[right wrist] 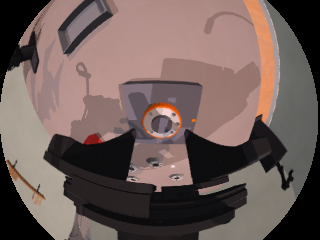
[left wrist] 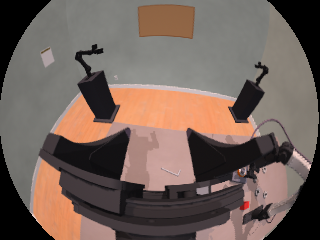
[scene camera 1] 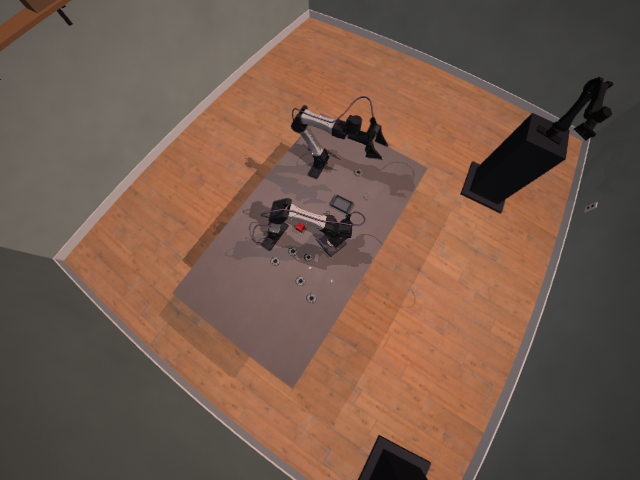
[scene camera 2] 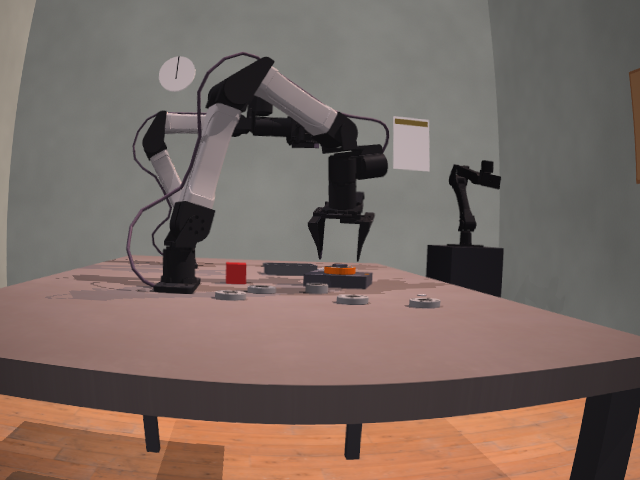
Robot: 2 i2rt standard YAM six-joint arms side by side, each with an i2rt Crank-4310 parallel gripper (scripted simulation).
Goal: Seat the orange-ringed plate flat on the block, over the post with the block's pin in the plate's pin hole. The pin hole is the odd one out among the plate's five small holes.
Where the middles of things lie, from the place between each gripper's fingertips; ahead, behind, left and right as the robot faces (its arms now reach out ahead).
Scene:
Right now the orange-ringed plate (right wrist: 157, 109) is 30 mm below my right hand (scene camera 2: 339, 259). The rest, counted from my right hand: dark block (scene camera 2: 360, 280) (30 mm ahead, 10 mm to the right, 40 mm below).
My left gripper is now 5 cm past the orange-ringed plate, 46 cm to the left of it and 33 cm above it. From my left hand the other things lie so: dark block 3 cm behind, 47 cm to the right, 34 cm below.

